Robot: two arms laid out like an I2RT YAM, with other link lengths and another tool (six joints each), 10 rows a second.
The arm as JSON. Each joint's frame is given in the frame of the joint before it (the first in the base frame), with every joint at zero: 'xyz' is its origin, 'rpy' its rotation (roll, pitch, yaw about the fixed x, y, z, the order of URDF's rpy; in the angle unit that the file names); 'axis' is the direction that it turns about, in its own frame. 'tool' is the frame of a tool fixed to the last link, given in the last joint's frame.
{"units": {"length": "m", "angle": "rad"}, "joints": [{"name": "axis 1", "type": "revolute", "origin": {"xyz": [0.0, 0.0, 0.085], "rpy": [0.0, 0.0, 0.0]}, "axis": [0.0, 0.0, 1.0]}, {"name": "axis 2", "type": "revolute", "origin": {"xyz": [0.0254, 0.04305, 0.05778], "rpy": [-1.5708, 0.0, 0.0]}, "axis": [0.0, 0.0, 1.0]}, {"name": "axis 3", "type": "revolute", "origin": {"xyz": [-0.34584, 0.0, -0.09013], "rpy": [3.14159, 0.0, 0.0]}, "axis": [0.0, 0.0, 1.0]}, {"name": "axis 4", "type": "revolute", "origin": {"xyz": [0.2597, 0.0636, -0.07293], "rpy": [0.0, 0.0, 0.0]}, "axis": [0.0, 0.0, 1.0]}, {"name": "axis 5", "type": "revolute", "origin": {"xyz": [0.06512, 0.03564, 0.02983], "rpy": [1.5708, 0.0, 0.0]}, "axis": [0.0, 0.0, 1.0]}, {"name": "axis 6", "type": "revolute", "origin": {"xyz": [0.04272, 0.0, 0.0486], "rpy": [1.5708, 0.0, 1.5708]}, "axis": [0.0, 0.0, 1.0]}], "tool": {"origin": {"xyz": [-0.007, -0.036, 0.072], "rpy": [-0.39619, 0.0, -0.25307]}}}
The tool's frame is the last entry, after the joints.
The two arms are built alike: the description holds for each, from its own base.
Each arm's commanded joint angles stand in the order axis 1, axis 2, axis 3, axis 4, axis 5, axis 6.
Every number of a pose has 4 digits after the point. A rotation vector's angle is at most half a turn.
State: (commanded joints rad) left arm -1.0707 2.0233 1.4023 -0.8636 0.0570 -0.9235; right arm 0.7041 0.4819 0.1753 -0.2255 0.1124 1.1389
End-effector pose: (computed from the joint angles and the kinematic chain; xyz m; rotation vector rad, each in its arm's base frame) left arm 0.2323 -0.3786 0.1738 2.0251 -1.8636 -0.2845; right arm 0.1379 0.0562 0.2034 -1.5835 1.7331 0.2333
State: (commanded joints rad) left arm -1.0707 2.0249 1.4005 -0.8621 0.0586 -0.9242; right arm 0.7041 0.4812 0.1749 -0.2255 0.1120 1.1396
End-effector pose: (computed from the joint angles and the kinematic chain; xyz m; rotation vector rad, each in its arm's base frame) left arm 0.2321 -0.3785 0.1727 2.0250 -1.8618 -0.2876; right arm 0.1378 0.0562 0.2033 -1.5829 1.7330 0.2342
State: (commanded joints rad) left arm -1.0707 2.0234 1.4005 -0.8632 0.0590 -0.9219; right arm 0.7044 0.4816 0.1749 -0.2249 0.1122 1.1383
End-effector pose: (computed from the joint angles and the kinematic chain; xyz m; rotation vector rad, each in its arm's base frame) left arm 0.2319 -0.3784 0.1733 2.0226 -1.8642 -0.2876; right arm 0.1379 0.0563 0.2034 -1.5842 1.7321 0.2331
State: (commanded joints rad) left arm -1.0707 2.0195 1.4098 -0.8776 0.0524 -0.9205; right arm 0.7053 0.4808 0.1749 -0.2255 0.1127 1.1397
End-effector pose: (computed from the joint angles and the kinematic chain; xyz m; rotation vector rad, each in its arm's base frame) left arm 0.2325 -0.3779 0.1773 2.0273 -1.8692 -0.2868; right arm 0.1378 0.0563 0.2034 -1.5833 1.7322 0.2341
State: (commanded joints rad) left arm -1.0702 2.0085 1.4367 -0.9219 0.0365 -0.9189; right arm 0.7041 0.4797 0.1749 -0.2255 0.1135 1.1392
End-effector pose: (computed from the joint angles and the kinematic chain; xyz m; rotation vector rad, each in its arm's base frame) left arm 0.2338 -0.3760 0.1888 2.0417 -1.8785 -0.2893; right arm 0.1378 0.0560 0.2035 -1.5816 1.7324 0.2322
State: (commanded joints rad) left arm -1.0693 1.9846 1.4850 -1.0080 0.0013 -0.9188; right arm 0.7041 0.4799 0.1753 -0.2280 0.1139 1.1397
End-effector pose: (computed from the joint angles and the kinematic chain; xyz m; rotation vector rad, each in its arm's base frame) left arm 0.2355 -0.3699 0.2115 2.0760 -1.8957 -0.2940; right arm 0.1377 0.0558 0.2033 -1.5823 1.7347 0.2324
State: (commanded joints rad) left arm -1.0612 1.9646 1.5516 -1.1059 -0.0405 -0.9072; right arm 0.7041 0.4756 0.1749 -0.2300 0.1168 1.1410
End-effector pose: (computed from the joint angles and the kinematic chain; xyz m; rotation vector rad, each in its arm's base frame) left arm 0.2410 -0.3630 0.2382 2.1115 -1.9221 -0.2941; right arm 0.1375 0.0552 0.2033 -1.5784 1.7353 0.2302
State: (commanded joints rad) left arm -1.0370 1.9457 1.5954 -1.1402 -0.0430 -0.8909; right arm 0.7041 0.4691 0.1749 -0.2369 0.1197 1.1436
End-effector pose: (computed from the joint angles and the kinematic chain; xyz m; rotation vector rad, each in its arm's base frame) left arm 0.2507 -0.3587 0.2578 2.1137 -1.9167 -0.2528; right arm 0.1369 0.0542 0.2030 -1.5747 1.7384 0.2293
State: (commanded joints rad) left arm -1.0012 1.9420 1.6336 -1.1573 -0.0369 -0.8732; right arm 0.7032 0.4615 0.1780 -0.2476 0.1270 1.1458
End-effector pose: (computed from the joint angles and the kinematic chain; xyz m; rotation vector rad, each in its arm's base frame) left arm 0.2651 -0.3540 0.2697 2.1195 -1.8960 -0.2172; right arm 0.1365 0.0525 0.2036 -1.5679 1.7440 0.2230
